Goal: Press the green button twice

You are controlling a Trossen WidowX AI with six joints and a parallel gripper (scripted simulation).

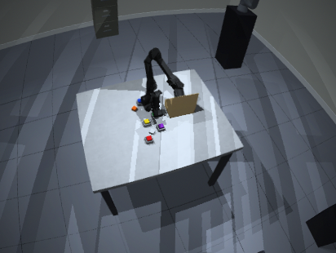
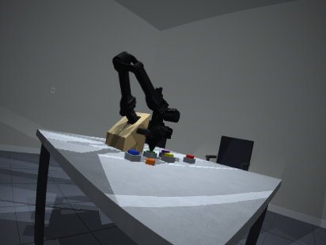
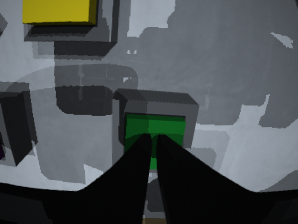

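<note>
Right now the green button is 1 cm below my gripper tip. The rest, counted from my gripper tip: yellow button 7 cm ahead, 5 cm to the left; then purple button 12 cm to the left, 1 cm behind; then orange block 13 cm ahead, 11 cm to the right, 2 cm below.
</note>
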